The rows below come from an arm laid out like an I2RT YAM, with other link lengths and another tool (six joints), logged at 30 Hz.
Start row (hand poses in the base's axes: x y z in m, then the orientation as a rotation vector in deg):
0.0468, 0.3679, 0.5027, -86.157, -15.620, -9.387
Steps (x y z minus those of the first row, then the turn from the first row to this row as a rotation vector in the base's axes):
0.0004, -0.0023, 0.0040, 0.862, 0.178, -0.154
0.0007, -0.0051, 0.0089, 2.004, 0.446, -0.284
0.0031, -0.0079, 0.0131, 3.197, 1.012, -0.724
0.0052, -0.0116, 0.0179, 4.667, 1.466, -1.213
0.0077, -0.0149, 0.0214, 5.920, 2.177, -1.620
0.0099, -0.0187, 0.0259, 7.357, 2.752, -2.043
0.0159, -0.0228, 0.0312, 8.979, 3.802, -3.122
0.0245, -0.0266, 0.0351, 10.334, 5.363, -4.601
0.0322, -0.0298, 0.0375, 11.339, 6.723, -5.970
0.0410, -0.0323, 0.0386, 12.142, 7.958, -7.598
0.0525, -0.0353, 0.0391, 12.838, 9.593, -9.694
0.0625, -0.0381, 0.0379, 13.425, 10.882, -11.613
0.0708, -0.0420, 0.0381, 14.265, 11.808, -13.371
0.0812, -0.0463, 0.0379, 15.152, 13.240, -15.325
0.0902, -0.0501, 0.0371, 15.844, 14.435, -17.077
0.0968, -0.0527, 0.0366, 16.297, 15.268, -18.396
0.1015, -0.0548, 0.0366, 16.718, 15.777, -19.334
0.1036, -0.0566, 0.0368, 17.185, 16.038, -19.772
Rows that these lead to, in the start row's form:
0.0472, 0.3656, 0.5067, -85.335, -15.261, -9.474
0.0475, 0.3628, 0.5116, -84.235, -14.817, -9.505
0.0499, 0.3600, 0.5158, -83.145, -13.900, -9.563
0.0520, 0.3563, 0.5206, -81.780, -13.008, -9.772
0.0545, 0.3530, 0.5241, -80.625, -12.001, -9.699
0.0567, 0.3492, 0.5286, -79.283, -11.074, -9.758
0.0627, 0.3451, 0.5339, -77.861, -9.275, -9.995
0.0713, 0.3413, 0.5378, -76.758, -6.819, -10.132
0.0790, 0.3381, 0.5402, -75.963, -4.648, -10.291
0.0878, 0.3356, 0.5413, -75.380, -2.409, -10.718
0.0993, 0.3326, 0.5418, -74.935, 0.470, -11.195
0.1093, 0.3298, 0.5406, -74.549, 2.937, -11.775
0.1176, 0.3259, 0.5408, -73.874, 5.020, -12.519
0.1280, 0.3216, 0.5406, -73.145, 7.637, -13.039
0.1370, 0.3178, 0.5398, -72.571, 9.902, -13.556
0.1436, 0.3152, 0.5393, -72.194, 11.548, -13.985
0.1483, 0.3131, 0.5393, -71.823, 12.660, -14.359
0.1504, 0.3113, 0.5395, -71.378, 13.213, -14.540

